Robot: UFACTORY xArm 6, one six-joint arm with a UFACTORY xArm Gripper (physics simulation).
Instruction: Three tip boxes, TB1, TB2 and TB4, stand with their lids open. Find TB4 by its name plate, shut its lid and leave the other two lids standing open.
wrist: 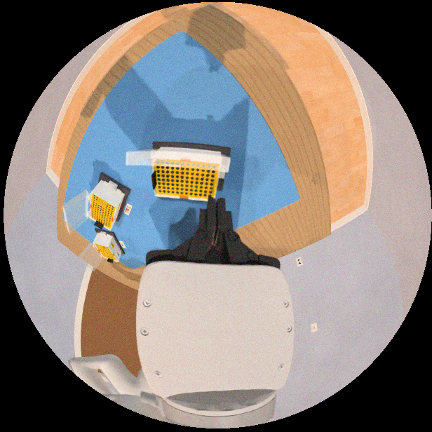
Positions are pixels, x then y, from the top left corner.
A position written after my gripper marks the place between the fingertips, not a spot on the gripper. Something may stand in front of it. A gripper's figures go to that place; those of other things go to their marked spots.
My gripper (pixel 214 207): 0.16 m from the lens. A blue mat (pixel 178 91): 0.30 m from the lens.
